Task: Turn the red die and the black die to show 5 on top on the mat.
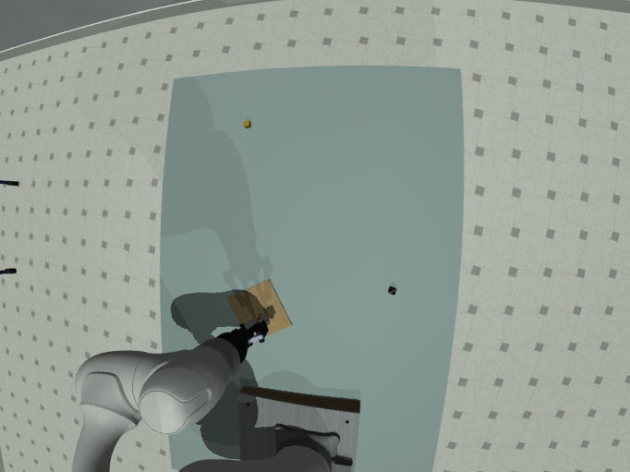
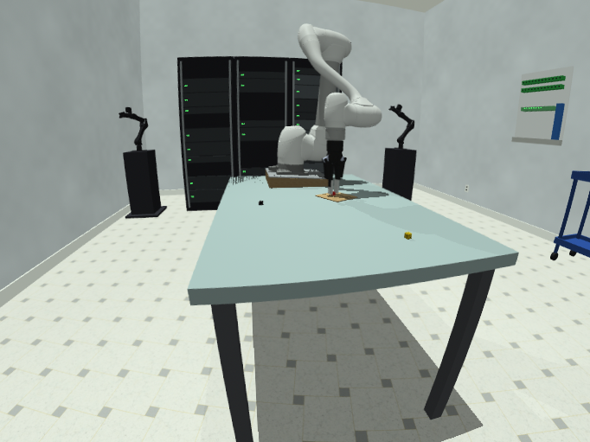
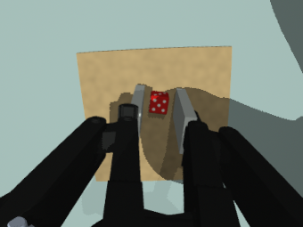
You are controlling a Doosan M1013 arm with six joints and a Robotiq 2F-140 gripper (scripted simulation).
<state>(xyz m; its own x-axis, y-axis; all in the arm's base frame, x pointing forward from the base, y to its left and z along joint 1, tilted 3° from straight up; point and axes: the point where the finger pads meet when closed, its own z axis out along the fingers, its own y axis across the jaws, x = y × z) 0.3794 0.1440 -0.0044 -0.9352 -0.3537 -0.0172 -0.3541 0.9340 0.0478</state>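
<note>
Now: the red die 3 cm below my hand. From my hand the other things lie so: black die 34 cm to the right, 11 cm ahead, 4 cm below; then tan mat 4 cm below, 2 cm ahead, 1 cm to the left; then yellow die 54 cm ahead, 6 cm to the left, 4 cm below.
</note>
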